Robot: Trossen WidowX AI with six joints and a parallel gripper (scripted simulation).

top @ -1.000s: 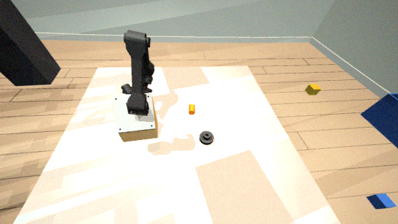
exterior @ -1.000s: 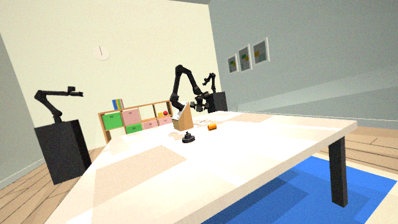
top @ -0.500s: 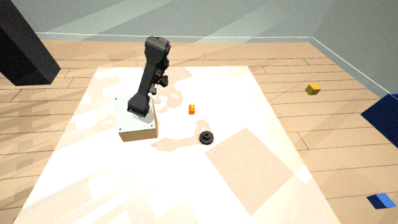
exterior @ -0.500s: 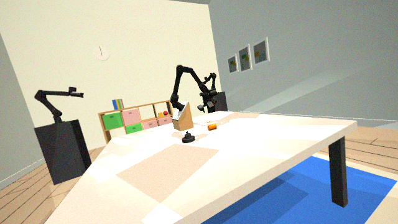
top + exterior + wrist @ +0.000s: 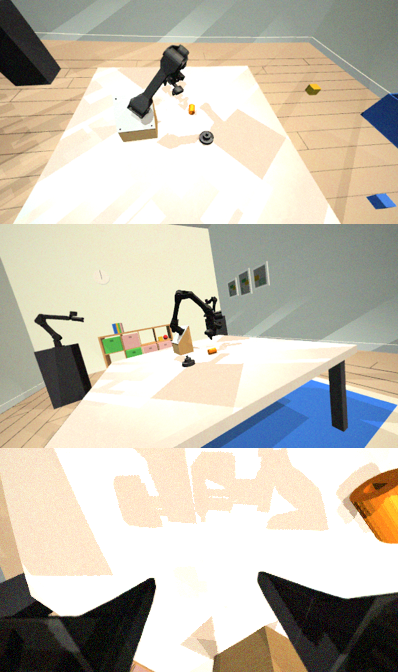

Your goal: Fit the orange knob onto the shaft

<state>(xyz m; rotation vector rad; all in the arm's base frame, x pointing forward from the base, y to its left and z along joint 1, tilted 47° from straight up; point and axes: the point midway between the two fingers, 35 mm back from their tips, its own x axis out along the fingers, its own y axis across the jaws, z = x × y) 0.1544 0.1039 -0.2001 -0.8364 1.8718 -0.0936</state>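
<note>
Now: the orange knob 13 cm ahead of my gripper tip, 12 cm to the right of it and 7 cm below it. The rest, counted from my gripper tip: dark round pedestal: 34 cm to the right, 19 cm ahead, 6 cm below.
</note>
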